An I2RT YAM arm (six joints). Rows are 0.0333 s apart.
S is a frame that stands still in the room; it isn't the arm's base.
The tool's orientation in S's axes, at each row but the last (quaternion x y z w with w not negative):
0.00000, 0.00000, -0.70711, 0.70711
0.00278, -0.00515, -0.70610, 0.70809
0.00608, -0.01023, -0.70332, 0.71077
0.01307, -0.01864, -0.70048, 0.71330
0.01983, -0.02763, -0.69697, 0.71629
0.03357, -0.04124, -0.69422, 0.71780
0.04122, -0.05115, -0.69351, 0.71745
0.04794, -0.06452, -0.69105, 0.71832
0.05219, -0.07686, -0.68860, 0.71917
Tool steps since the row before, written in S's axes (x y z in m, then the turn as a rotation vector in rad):
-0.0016, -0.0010, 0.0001, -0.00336, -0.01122, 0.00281
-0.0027, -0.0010, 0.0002, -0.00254, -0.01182, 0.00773
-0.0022, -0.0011, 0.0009, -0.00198, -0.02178, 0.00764
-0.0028, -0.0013, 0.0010, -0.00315, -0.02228, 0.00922
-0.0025, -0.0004, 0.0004, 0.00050, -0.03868, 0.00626
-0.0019, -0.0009, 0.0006, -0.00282, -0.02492, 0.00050
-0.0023, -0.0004, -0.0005, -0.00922, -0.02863, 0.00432
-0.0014, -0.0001, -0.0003, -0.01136, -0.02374, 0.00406
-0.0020, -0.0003, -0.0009, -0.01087, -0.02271, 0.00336
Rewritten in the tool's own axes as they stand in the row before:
0.0010, -0.0016, 0.0001, 0.01122, -0.00336, 0.00281
0.0010, -0.0027, 0.0002, 0.01184, -0.00249, 0.00772
0.0011, -0.0022, 0.0009, 0.02180, -0.00203, 0.00756
0.0013, -0.0028, 0.0011, 0.02230, -0.00314, 0.00919
0.0003, -0.0025, 0.0006, 0.03875, -0.00015, 0.00582
0.0008, -0.0019, 0.0008, 0.02482, -0.00359, 0.00057
0.0003, -0.0024, -0.0002, 0.02838, -0.00957, 0.00515
0.0000, -0.0014, -0.0001, 0.02341, -0.01152, 0.00533
0.0002, -0.0021, -0.0005, 0.02237, -0.01112, 0.00459

